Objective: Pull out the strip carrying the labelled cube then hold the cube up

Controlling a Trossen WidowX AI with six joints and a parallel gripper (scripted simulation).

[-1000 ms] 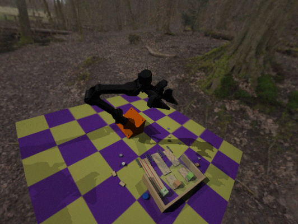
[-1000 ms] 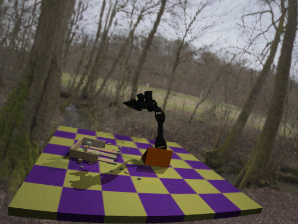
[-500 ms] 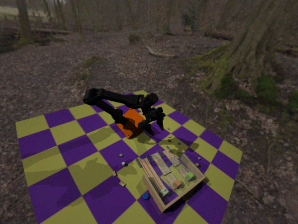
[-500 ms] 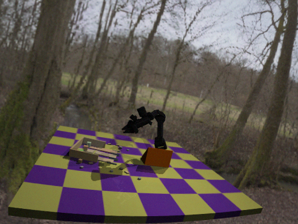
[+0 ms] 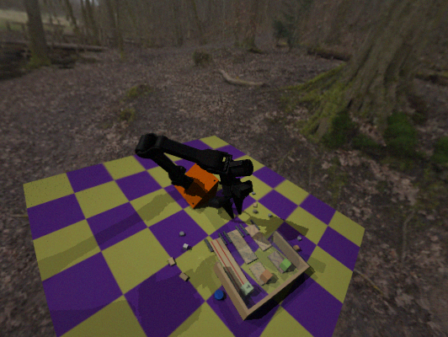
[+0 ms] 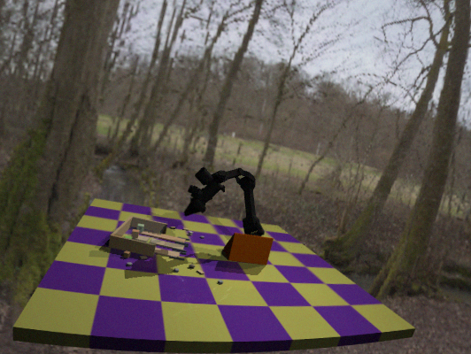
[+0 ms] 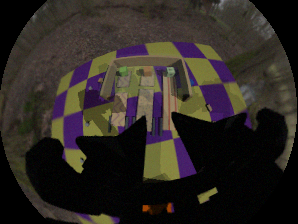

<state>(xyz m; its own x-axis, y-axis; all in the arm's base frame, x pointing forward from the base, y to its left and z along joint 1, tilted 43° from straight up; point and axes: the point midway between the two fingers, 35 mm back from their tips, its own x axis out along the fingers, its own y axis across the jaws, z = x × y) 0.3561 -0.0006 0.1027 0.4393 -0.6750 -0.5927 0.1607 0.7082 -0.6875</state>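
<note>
Now: the strip 15 cm below my gripper tip, 9 cm to the right of it and 8 cm ahead of it. From my gripper tip the other things lie so: blue disc 20 cm to the right, 15 cm below, 12 cm ahead; labelled cube 18 cm ahead, 13 cm below, 12 cm to the right.
</note>
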